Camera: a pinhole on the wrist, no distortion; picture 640 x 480 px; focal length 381.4 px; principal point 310.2 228.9 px. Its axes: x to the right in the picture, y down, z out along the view. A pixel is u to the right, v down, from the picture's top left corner.
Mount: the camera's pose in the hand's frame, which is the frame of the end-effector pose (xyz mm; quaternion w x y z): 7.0 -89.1 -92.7 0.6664 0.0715 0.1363 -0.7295
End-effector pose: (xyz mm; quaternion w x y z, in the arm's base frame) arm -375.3 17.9 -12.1 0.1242 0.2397 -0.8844 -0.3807
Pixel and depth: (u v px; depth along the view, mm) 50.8 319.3 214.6
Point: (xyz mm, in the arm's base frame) -505.2 52.7 -121.9
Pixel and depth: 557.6 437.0 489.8
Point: -532.1 -300.2 -582.6
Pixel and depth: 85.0 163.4 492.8
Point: -572.2 339.9 -294.6
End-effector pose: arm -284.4 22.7 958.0 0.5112 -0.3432 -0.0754 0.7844
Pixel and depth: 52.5 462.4 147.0
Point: -320.4 159.3 974.6
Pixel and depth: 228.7 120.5 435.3
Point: -399.8 100.4 1319.6
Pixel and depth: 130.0 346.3 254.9
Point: -379.8 189.1 1062.9
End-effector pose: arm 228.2 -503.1 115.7 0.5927 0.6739 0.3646 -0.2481
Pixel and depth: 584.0 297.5 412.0
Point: -92.1 -674.5 -291.1
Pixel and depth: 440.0 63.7 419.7
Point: -102.1 -802.6 -22.0
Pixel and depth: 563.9 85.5 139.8
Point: 34.5 -523.9 13.1
